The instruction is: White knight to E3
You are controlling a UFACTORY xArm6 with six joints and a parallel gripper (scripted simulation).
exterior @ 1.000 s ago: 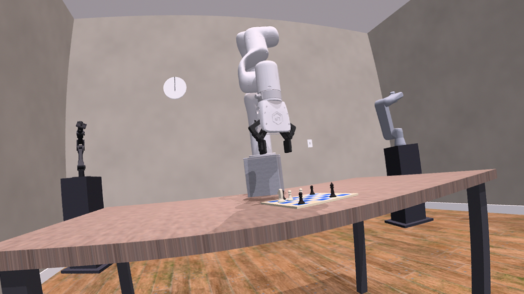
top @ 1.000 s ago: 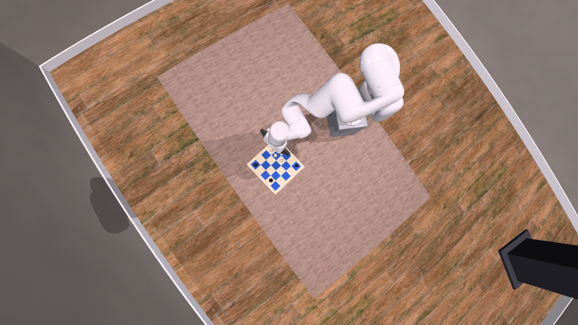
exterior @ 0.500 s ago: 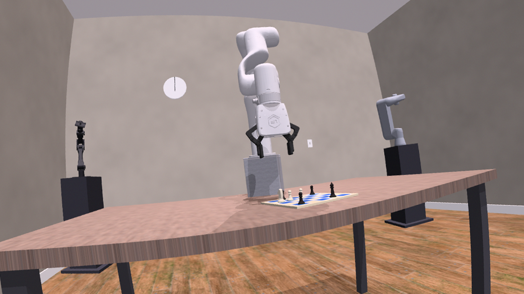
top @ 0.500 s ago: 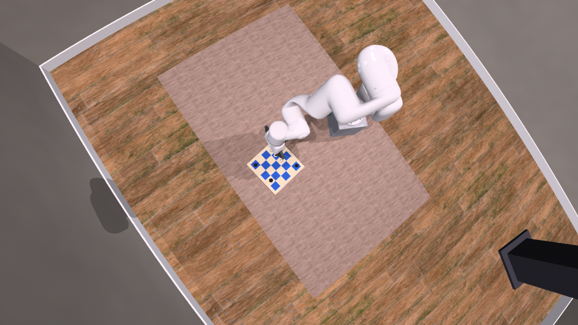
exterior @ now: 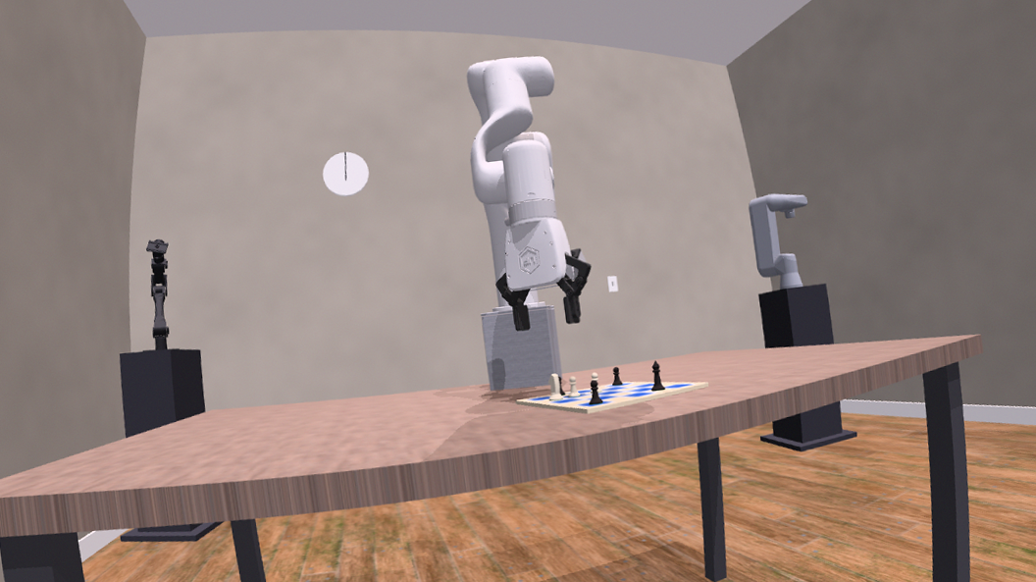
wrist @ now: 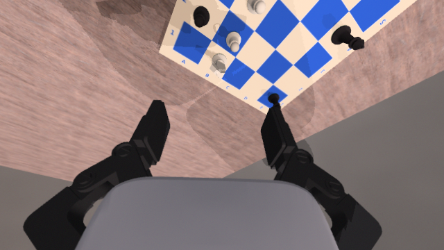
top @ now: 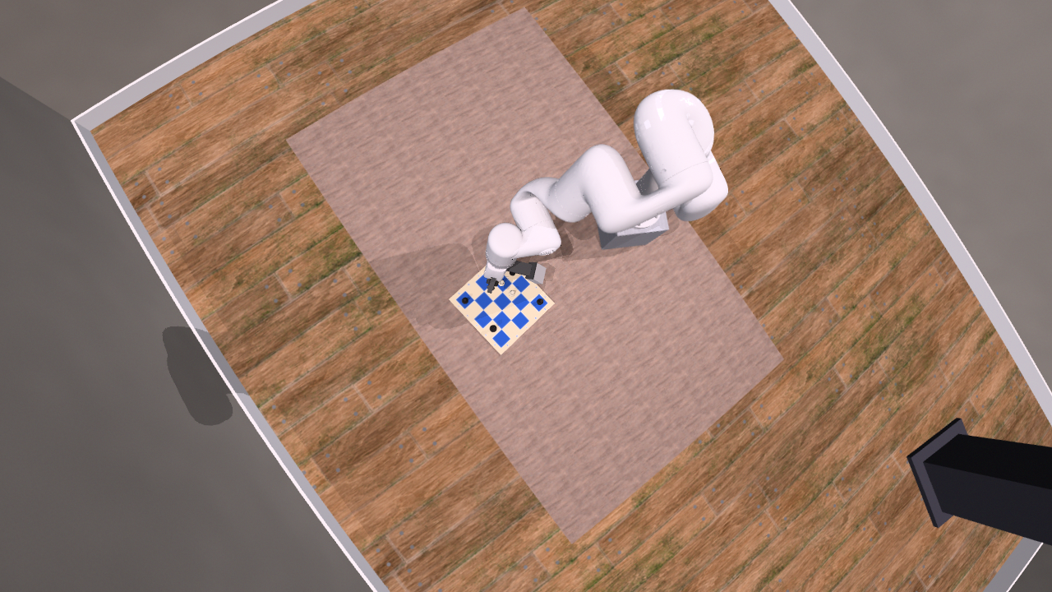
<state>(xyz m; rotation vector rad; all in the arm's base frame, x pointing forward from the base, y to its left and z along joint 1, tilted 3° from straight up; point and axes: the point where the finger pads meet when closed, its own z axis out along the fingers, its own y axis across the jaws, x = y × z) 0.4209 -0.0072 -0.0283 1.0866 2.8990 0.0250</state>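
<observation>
My gripper is now 110 mm above the white knight. Round my hand: blue-and-cream chessboard (130 mm below, 80 mm to the left, 10 mm ahead).
</observation>
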